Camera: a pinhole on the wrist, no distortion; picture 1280 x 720 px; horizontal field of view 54.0 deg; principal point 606.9 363.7 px. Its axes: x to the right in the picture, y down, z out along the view. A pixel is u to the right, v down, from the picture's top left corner.
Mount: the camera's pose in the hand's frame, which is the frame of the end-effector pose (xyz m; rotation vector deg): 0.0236 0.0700 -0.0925 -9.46 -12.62 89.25
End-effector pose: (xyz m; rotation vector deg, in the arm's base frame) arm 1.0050 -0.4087 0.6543 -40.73 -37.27 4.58
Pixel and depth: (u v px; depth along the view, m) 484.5 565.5 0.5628
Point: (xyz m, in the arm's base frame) 0.5945 -0.2185 0.7954
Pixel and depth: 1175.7 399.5 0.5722
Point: 0.6737 0.0622 0.6571
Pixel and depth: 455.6 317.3 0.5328
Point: 0.6862 -0.1949 0.8598
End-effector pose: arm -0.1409 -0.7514 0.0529 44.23 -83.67 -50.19
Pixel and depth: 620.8 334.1 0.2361
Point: -0.2742 -0.6840 0.0934
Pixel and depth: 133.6 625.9 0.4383
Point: -0.4349 -0.6329 -0.1303
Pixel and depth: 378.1 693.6 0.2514
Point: -0.2660 -0.6449 0.0152
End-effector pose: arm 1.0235 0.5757 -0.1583 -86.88 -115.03 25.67
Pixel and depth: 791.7 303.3 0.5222
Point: 0.8716 0.5709 -0.5805
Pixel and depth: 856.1 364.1 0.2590
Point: 1.0159 0.5838 -0.3578
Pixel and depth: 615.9 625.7 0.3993
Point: 0.9263 0.4675 -0.4439
